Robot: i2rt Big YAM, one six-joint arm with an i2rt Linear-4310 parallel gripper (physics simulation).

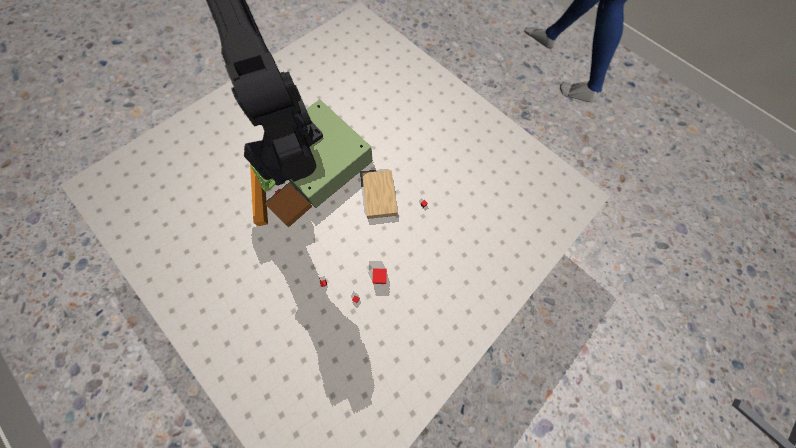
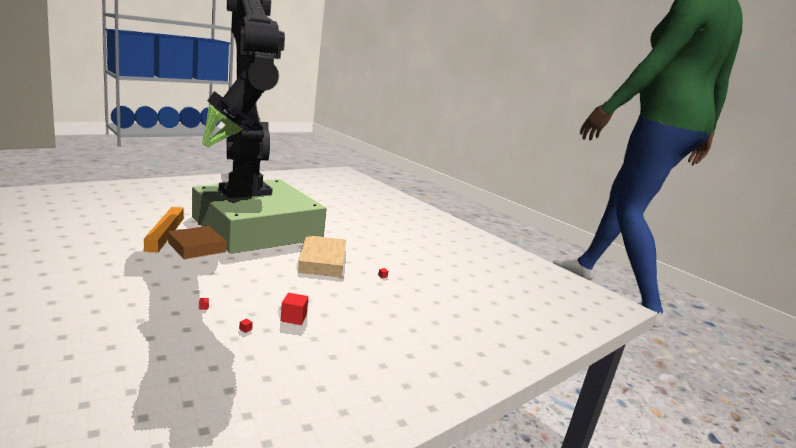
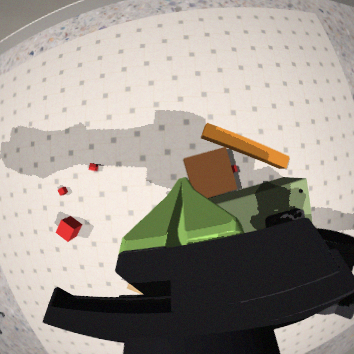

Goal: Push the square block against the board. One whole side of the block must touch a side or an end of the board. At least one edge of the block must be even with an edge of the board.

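Pixels of known places: gripper, fingertip midpoint: (image 1: pixel 266 189) (image 2: pixel 205 145) (image 3: pixel 183 183); arm's base, origin of the base link: (image 2: pixel 245 191).
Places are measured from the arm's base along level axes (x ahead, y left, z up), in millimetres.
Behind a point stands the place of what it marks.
A brown square block (image 1: pixel 288 204) @[z -57, x 130, y -163 mm] (image 2: pixel 197 242) @[z -57, x 163, y -174 mm] (image 3: pixel 211 172) @[z -57, x 123, y -165 mm] lies flat beside the green base. A long, narrow orange bar (image 1: pixel 258 200) @[z -55, x 59, y -225 mm] (image 2: pixel 162 229) @[z -55, x 70, y -227 mm] (image 3: pixel 245 145) @[z -55, x 34, y -211 mm] lies at an angle to it. One block corner is at or very near the bar's long side, with a wedge-shaped gap between their sides. A light wooden slab (image 1: pixel 379 193) @[z -57, x 289, y 79 mm] (image 2: pixel 323 254) @[z -57, x 311, y 67 mm] lies apart, right of the block. I cannot tell for certain which of these two is the board. My gripper (image 1: pixel 268 184) @[z 172, x 198, y -171 mm] (image 2: pixel 207 143) @[z 172, x 198, y -171 mm] (image 3: pixel 183 183) @[z 172, x 198, y -171 mm] is shut and empty, raised well above the table and touching neither piece.
The green base (image 1: pixel 339 153) @[z 0, x 123, y 58 mm] (image 2: pixel 278 228) @[z -39, x 177, y 16 mm] (image 3: pixel 240 210) @[z -2, x 92, y -84 mm] adjoins the brown block. A small red cube (image 1: pixel 277 192) @[z -70, x 65, y -165 mm] (image 3: pixel 235 169) @[z -70, x 63, y -161 mm] lies behind the block. A larger red cube (image 1: pixel 379 276) @[z -46, x 492, y -96 mm] (image 2: pixel 294 308) @[z -54, x 508, y -104 mm] (image 3: pixel 69 228) @[z -46, x 473, y -98 mm] and several small ones lie farther forward. A person (image 2: pixel 674 83) stands beyond the table.
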